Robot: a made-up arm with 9 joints. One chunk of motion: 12 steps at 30 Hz.
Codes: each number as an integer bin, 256 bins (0 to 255) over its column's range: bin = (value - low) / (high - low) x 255, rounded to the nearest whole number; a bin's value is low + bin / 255 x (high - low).
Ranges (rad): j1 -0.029..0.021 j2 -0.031..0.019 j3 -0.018..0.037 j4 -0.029..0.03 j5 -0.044..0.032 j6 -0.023..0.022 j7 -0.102..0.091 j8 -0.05..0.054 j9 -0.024..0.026
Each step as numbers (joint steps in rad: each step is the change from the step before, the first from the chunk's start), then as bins.
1 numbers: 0.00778 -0.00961 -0.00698 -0.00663 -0.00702 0.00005 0.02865 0.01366 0.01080
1 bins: 188 109 51 97 124 131 173 156 177
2 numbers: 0.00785 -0.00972 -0.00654 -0.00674 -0.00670 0.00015 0.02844 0.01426 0.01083
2 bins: 188 109 53 96 125 131 172 158 178
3 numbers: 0.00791 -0.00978 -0.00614 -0.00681 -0.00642 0.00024 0.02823 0.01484 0.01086
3 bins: 188 108 55 96 126 132 172 159 178
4 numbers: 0.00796 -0.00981 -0.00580 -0.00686 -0.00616 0.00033 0.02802 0.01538 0.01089
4 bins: 188 108 57 96 127 132 172 160 178
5 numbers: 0.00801 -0.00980 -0.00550 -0.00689 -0.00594 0.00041 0.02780 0.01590 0.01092
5 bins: 189 108 58 96 128 133 171 162 178
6 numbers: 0.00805 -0.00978 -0.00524 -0.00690 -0.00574 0.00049 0.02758 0.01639 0.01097
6 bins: 189 108 59 96 128 133 171 163 178
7 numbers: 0.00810 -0.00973 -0.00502 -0.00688 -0.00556 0.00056 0.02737 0.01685 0.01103
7 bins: 189 108 60 96 129 134 171 164 179
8 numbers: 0.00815 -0.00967 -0.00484 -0.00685 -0.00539 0.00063 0.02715 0.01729 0.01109
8 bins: 189 109 61 96 130 134 171 165 179
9 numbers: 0.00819 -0.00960 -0.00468 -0.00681 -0.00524 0.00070 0.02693 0.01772 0.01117
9 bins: 190 109 62 96 130 134 170 166 179
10 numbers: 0.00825 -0.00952 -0.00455 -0.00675 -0.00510 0.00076 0.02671 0.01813 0.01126
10 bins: 190 110 62 96 131 135 170 167 180
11 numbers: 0.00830 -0.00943 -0.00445 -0.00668 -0.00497 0.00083 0.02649 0.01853 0.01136
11 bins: 190 110 63 96 131 135 170 168 180
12 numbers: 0.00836 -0.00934 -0.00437 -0.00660 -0.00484 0.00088 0.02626 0.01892 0.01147
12 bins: 191 110 63 97 131 135 169 169 181
